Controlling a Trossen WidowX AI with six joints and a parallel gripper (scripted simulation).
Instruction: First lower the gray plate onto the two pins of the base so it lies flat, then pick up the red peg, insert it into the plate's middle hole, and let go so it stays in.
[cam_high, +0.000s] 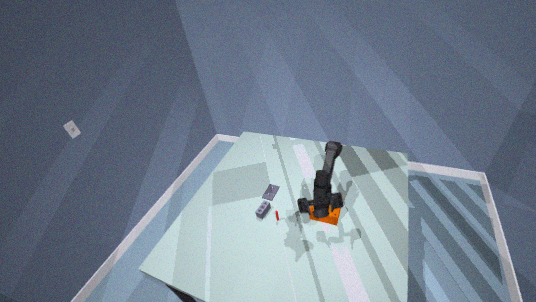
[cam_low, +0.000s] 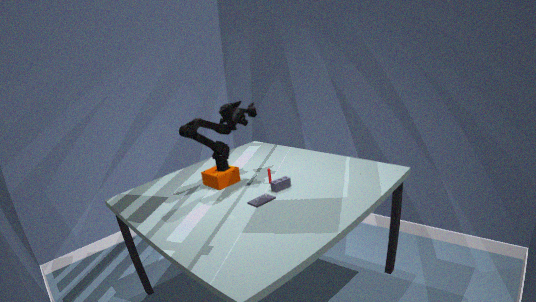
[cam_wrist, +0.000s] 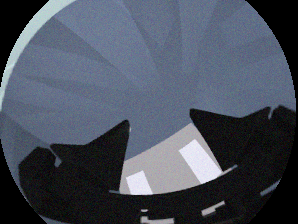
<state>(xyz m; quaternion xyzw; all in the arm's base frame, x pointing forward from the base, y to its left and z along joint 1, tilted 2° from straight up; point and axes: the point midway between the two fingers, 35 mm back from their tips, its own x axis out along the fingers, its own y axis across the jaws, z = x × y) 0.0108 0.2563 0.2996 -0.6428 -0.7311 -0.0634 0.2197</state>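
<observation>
The gray plate is 350 mm below my gripper tip, 350 mm ahead of it and 250 mm to the right of it. Also, from my gripper tip: red peg 350 mm below, 260 mm ahead, 210 mm to the right.
</observation>
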